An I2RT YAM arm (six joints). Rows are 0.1 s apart.
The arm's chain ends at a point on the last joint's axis. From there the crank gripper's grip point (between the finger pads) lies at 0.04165 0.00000 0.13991 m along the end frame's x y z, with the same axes.
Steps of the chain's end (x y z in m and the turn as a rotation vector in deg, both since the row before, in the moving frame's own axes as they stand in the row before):
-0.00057, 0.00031, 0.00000, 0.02, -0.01, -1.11
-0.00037, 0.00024, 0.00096, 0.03, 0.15, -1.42
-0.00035, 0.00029, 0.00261, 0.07, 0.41, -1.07
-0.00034, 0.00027, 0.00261, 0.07, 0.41, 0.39
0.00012, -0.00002, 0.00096, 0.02, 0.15, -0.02
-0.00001, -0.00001, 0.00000, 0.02, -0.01, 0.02
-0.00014, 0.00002, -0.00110, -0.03, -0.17, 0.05
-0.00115, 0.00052, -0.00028, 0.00, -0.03, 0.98
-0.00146, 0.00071, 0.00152, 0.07, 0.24, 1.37
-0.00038, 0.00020, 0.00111, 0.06, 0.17, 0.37
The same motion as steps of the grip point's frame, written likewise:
-0.00060, -0.00055, 0.00001, 0.02, -0.01, -1.11
-0.00002, -0.00087, 0.00085, 0.03, 0.15, -1.42
0.00064, -0.00067, 0.00231, 0.07, 0.41, -1.07
0.00066, 0.00039, 0.00231, 0.07, 0.41, 0.39
0.00049, -0.00008, 0.00085, 0.02, 0.15, -0.02
-0.00003, -0.00004, 0.00001, 0.02, -0.01, 0.02
-0.00056, 0.00013, -0.00098, -0.03, -0.17, 0.05
-0.00123, 0.00123, -0.00026, 0.00, -0.03, 0.98
-0.00088, 0.00154, 0.00134, 0.07, 0.24, 1.37
0.00003, 0.00032, 0.00099, 0.06, 0.17, 0.37

